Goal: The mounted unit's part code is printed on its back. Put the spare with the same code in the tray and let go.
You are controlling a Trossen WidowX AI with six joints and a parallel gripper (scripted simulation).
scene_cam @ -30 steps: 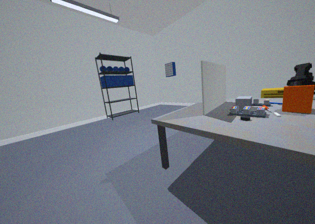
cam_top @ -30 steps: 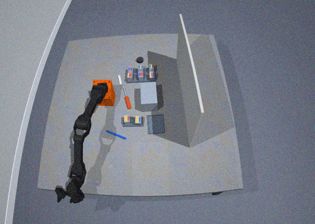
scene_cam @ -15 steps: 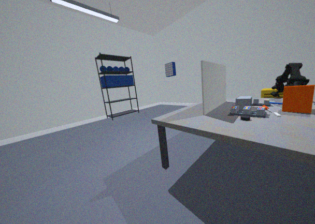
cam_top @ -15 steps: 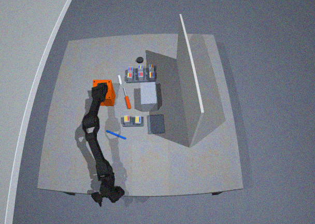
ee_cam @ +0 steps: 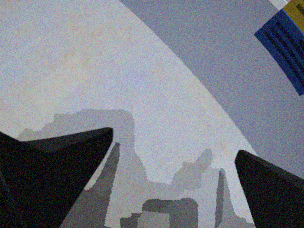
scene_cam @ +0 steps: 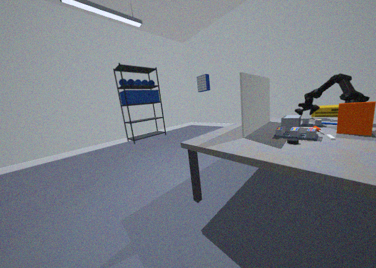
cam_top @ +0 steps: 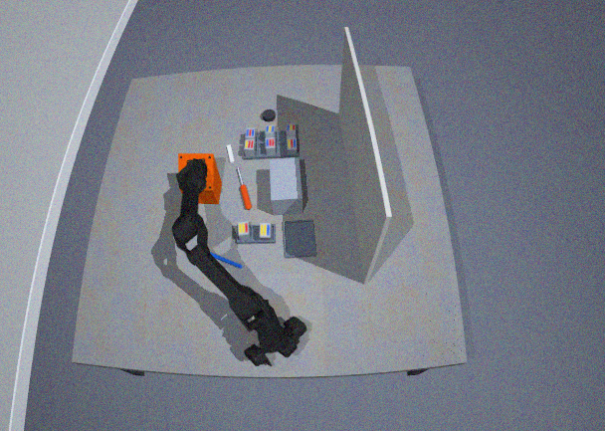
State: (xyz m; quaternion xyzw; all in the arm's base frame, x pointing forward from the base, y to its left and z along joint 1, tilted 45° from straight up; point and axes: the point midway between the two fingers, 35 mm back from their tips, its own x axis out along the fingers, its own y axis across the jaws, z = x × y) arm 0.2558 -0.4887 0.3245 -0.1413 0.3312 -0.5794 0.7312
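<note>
The grey spare block lies 760 mm to the left of my gripper tip, 110 mm behind it and 20 mm above it. Round my gripper tip: tall grey panel: 580 mm to the left, 250 mm ahead, 200 mm above; then grey square tray: 400 mm to the left, 60 mm ahead, 20 mm below; then blue marker pen: 330 mm to the left, 190 mm behind, 20 mm below.
</note>
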